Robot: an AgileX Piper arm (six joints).
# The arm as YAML. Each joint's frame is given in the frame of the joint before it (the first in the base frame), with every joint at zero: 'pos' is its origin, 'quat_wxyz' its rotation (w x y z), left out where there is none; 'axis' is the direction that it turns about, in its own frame. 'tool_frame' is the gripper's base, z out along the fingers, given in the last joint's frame.
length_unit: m
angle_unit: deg
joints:
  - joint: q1
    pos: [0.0, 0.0, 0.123]
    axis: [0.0, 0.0, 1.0]
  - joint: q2
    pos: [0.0, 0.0, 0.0]
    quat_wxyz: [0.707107, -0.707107, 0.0, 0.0]
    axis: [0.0, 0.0, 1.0]
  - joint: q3
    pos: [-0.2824, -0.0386, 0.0]
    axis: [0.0, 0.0, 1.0]
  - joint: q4
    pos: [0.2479, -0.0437, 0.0]
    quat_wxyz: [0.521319, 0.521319, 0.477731, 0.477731]
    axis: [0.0, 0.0, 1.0]
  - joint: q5
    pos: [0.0, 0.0, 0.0]
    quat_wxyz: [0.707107, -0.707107, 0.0, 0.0]
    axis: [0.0, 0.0, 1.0]
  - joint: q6
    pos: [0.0, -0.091, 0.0]
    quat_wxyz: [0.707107, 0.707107, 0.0, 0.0]
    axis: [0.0, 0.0, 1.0]
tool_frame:
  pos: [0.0, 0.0, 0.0]
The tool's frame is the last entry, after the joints.
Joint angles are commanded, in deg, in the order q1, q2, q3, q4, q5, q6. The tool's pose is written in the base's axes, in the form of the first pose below.
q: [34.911 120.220 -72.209 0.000 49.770 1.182]
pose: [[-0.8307 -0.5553 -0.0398], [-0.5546 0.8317 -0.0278], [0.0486 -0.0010 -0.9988]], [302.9 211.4 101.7]
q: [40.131 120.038 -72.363 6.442 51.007 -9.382]
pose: [[-0.7007 -0.7060 -0.1028], [-0.7115 0.7022 0.0274], [0.0529 0.0923 -0.9943]], [276.6 243.6 103.8]
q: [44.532 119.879 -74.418 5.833 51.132 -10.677]
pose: [[-0.6222 -0.7794 -0.0735], [-0.7827 0.6212 0.0387], [0.0155 0.0816 -0.9965]], [263.6 269.4 111.9]
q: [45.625 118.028 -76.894 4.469 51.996 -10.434]
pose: [[-0.5972 -0.8019 -0.0201], [-0.8010 0.5948 0.0672], [-0.0419 0.0563 -0.9975]], [265.5 279.3 133.2]
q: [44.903 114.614 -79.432 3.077 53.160 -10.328]
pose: [[-0.5912 -0.8048 0.0522], [-0.7973 0.5930 0.1126], [-0.1216 0.0250 -0.9923]], [274.3 278.9 166.2]
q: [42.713 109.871 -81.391 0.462 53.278 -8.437]
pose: [[-0.6115 -0.7740 0.1639], [-0.7578 0.6326 0.1601], [-0.2276 -0.0263 -0.9734]], [287.5 266.2 207.1]
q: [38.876 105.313 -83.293 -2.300 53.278 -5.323]
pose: [[-0.6557 -0.7001 0.2827], [-0.6784 0.7106 0.1866], [-0.3316 -0.0694 -0.9409]], [304.4 241.7 247.1]
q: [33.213 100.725 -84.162 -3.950 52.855 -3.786]
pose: [[-0.6932 -0.6051 0.3916], [-0.5822 0.7904 0.1908], [-0.4249 -0.0958 -0.9001]], [320.6 203.9 282.6]
